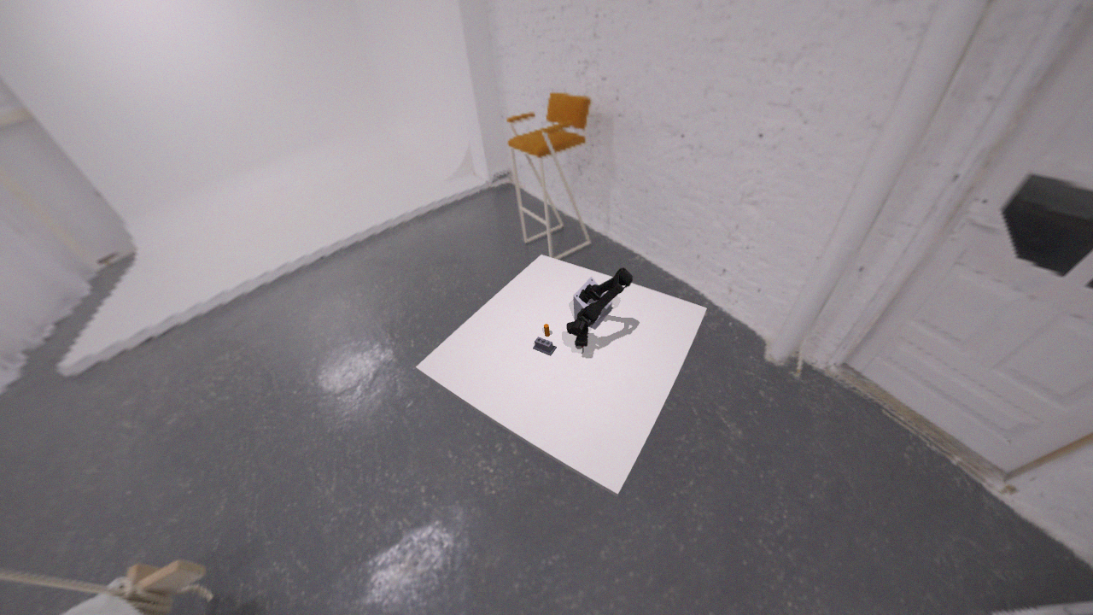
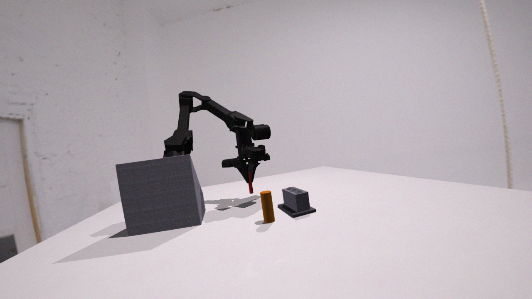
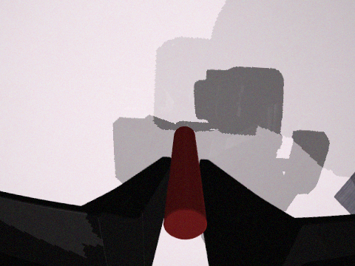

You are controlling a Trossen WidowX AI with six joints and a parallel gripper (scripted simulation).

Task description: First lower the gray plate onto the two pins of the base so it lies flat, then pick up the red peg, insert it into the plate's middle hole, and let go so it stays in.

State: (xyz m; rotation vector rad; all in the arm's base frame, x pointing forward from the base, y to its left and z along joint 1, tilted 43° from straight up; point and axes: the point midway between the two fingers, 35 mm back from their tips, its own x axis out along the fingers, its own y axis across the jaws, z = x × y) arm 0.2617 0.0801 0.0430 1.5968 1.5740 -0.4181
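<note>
Right now my gripper tip is 21 cm to the left of the gray plate, 7 cm short of it and 2 cm above it. Also, from my gripper tip: orange cylinder (24 cm to the right, 3 cm below, 3 cm behind); red peg (right at my gripper tip); dark flat base (21 cm to the right, 7 cm ahead, 6 cm below).
</note>
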